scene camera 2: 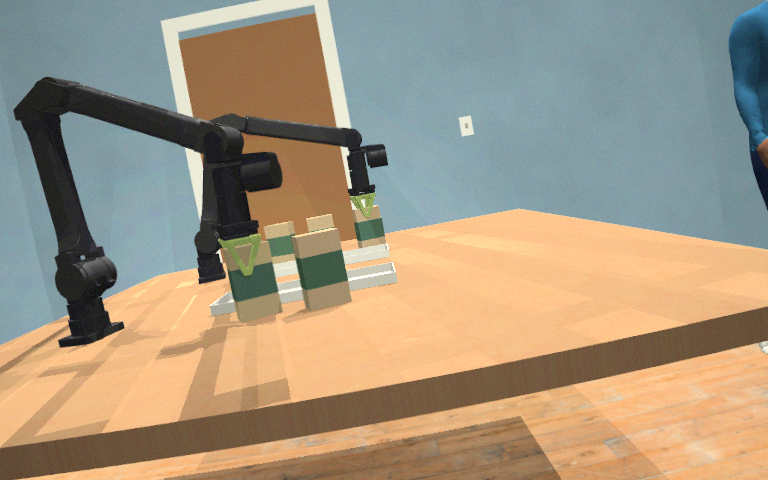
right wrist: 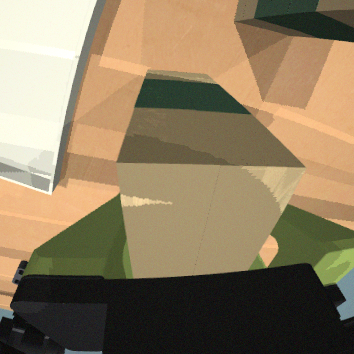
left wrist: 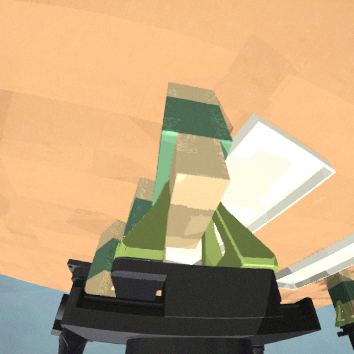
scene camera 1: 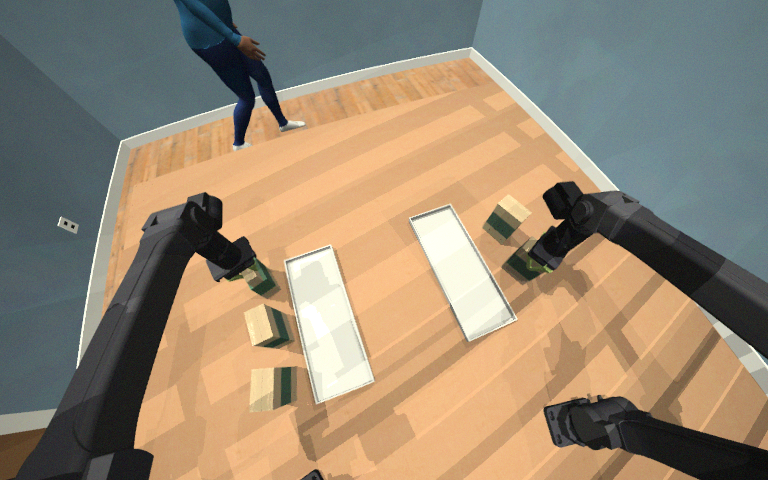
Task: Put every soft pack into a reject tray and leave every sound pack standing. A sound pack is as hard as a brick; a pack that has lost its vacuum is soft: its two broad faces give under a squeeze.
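Frame: origin at the left arm's base, x left, y back, z up, level; millimetres.
Seen in the pictures: left gripper, fingertip midpoint: [scene camera 2: 366, 217] [left wrist: 185, 189] [scene camera 1: 251, 272]; right gripper, fingertip midpoint: [scene camera 2: 245, 274] [left wrist: 343, 299] [scene camera 1: 533, 262]; left arm's base, origin of the base link: [scene camera 2: 212, 279]; right arm's base, origin of the base link: [scene camera 2: 93, 337] [scene camera 1: 570, 421].
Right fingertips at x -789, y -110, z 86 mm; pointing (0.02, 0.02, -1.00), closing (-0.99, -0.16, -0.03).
Note:
Offsets run from my right fingertips to a thing's top centre. "pt": to the spot under its first point.
My left gripper [scene camera 1: 248, 273] [scene camera 2: 367, 211] [left wrist: 185, 189] is shut on the farthest pack of the left row {pt dx +624, dy -369, dz +6 mm} [scene camera 1: 262, 283] [scene camera 2: 369, 230] [left wrist: 197, 117], which stands upright; its broad faces look pinched in between the close-set fingers. My right gripper [scene camera 1: 539, 261] [scene camera 2: 245, 266] [right wrist: 180, 184] is shut on the nearer right pack {dx +1, dy -10, dz +55 mm} [scene camera 1: 519, 264] [scene camera 2: 254, 288] [right wrist: 185, 135]; this pack stands and keeps its full thickness. Three other packs stand free: the middle left one {dx +657, dy -259, dz +55 mm} [scene camera 1: 266, 326], the nearest left one {dx +705, dy -131, dz +55 mm} [scene camera 1: 272, 389] and the farther right one {dx -45, dy -139, dz +55 mm} [scene camera 1: 505, 217] [scene camera 2: 322, 268]. The left tray {dx +536, dy -225, dz -64 mm} [scene camera 1: 334, 345] and right tray {dx +139, dy -124, dz -64 mm} [scene camera 1: 464, 271] hold no pack.
In scene camera 1 the left tray lies just right of the left row, the right tray just left of the right packs. Another black arm part [scene camera 1: 589, 421] is at the lower right. A person [scene camera 1: 243, 73] stands beyond the table.

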